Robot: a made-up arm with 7 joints.
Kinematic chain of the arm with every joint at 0, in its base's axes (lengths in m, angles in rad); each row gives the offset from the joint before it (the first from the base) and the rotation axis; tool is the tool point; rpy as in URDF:
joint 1: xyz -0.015 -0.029 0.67 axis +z
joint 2: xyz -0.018 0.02 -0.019 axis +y
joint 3: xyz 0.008 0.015 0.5 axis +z
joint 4: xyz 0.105 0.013 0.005 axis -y
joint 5: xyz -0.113 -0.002 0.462 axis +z
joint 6: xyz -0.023 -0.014 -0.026 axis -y
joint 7: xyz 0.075 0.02 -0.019 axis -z
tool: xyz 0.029 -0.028 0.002 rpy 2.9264 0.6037 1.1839
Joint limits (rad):
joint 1: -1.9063..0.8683
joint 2: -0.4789..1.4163
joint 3: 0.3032..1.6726
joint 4: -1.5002..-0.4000
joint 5: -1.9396..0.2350
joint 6: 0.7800..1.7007
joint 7: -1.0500..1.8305
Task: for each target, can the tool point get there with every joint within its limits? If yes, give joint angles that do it. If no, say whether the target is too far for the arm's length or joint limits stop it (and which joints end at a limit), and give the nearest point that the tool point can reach.
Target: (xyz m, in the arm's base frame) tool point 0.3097 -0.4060 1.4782
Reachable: yes | joints -1.5071 0.0052 0.6082 -1.1180 -0.7838 1.3035 1.4385
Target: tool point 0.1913 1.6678 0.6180
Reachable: no: too far | nearest point 0.1935 0.9983 0.6588 | short by 0.671 m
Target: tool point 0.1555 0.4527 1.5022
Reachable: yes | joints 0.4924 0.1409 0.9114 -0.8678 -0.1160 1.2469 1.2818
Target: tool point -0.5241 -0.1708 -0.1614
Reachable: no: joint limits stop it (at a limit: joint 1, joint 2, joint 3, joint 4, joint 6, joint 7) | nearest point -0.0804 -0.7270 0.1550 | short by 0.779 m
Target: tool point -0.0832 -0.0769 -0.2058
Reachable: no: joint limits stop it (at a limit: joint 1, joint 2, joint 3, joint 4, joint 6, joint 7) | nearest point -0.0455 -0.7116 0.1579 | short by 0.733 m
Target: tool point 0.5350 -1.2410 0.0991
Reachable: no: too far | nearest point 0.3917 -0.9251 0.3232 | short by 0.413 m
